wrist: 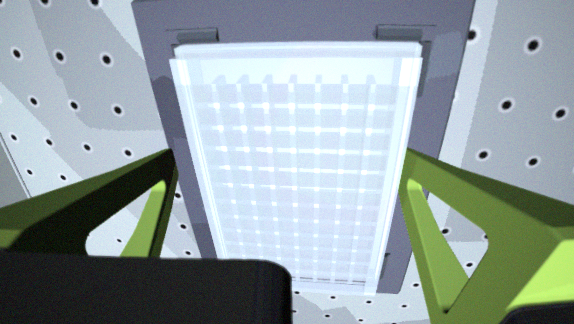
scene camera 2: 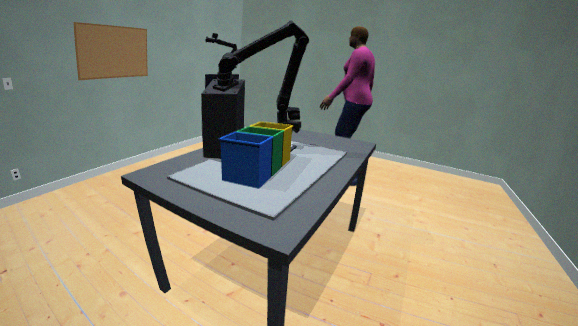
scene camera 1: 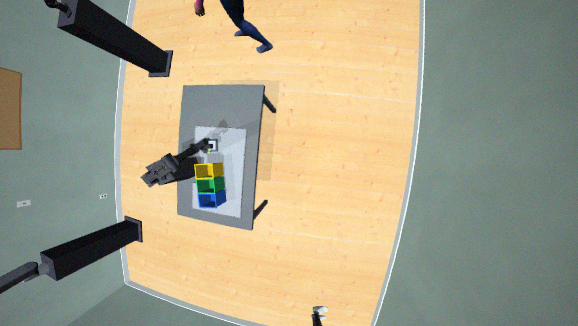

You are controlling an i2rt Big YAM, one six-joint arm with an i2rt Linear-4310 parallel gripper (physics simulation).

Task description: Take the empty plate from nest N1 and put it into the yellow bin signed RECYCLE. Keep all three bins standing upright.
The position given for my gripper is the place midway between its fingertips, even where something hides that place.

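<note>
I can see my gripper (wrist: 286, 160). There is a blue bin (scene camera 2: 245, 158) too, though in the wrist view the bin is out of frame. I also see a plate (wrist: 298, 146), and a dark grey nest (wrist: 431, 113) is here with it.
</note>
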